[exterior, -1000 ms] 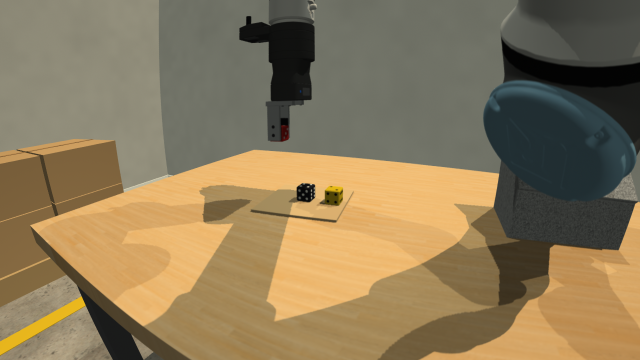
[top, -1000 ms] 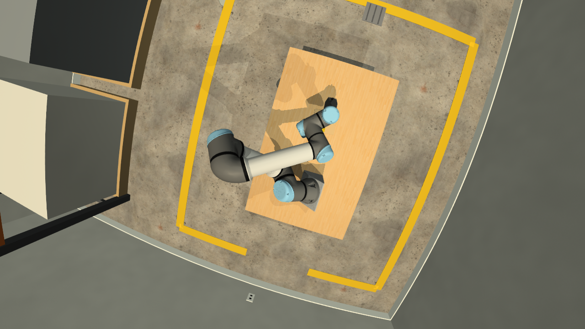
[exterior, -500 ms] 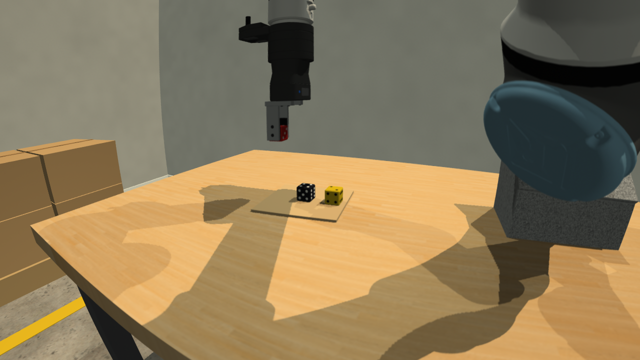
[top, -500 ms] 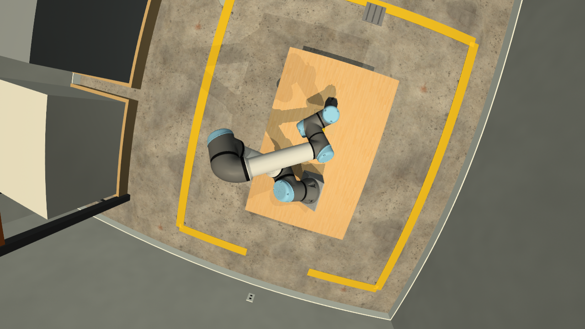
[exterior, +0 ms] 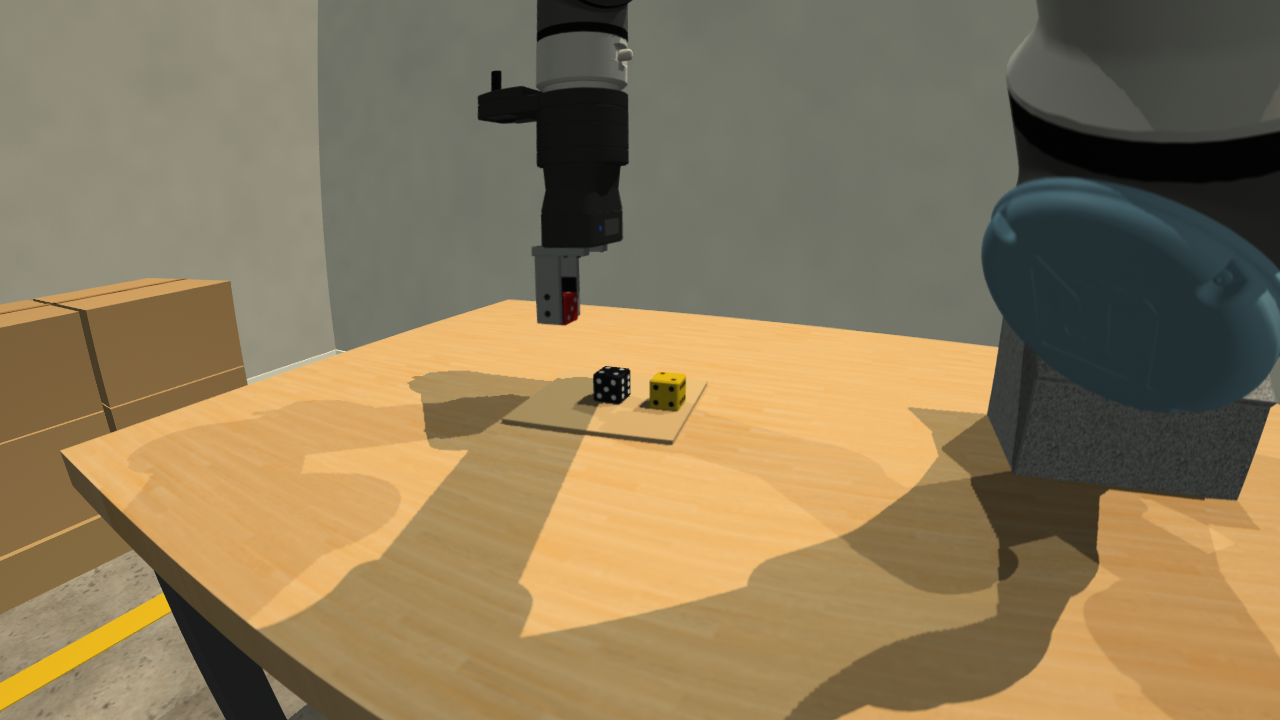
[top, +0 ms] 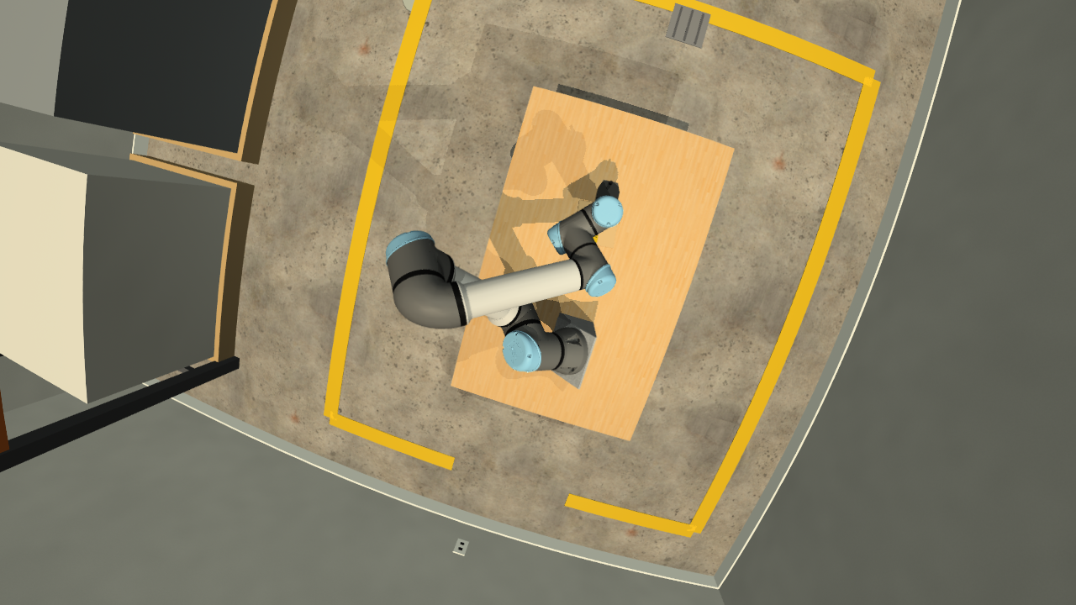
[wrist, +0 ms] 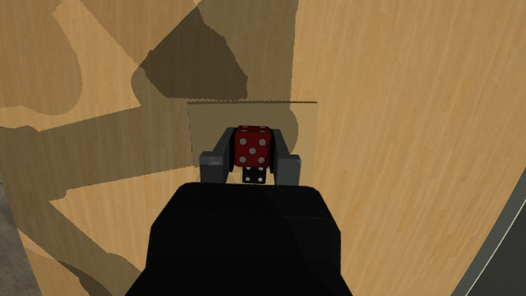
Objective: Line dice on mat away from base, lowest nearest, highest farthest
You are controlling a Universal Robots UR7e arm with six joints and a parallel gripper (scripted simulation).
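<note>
Right now my hand is 5 cm past the black die and 7 cm above it. Also, from my hand: tan mat: 5 cm behind, 9 cm below; then red die: 1 cm below; then yellow die: 10 cm behind, 7 cm below.
</note>
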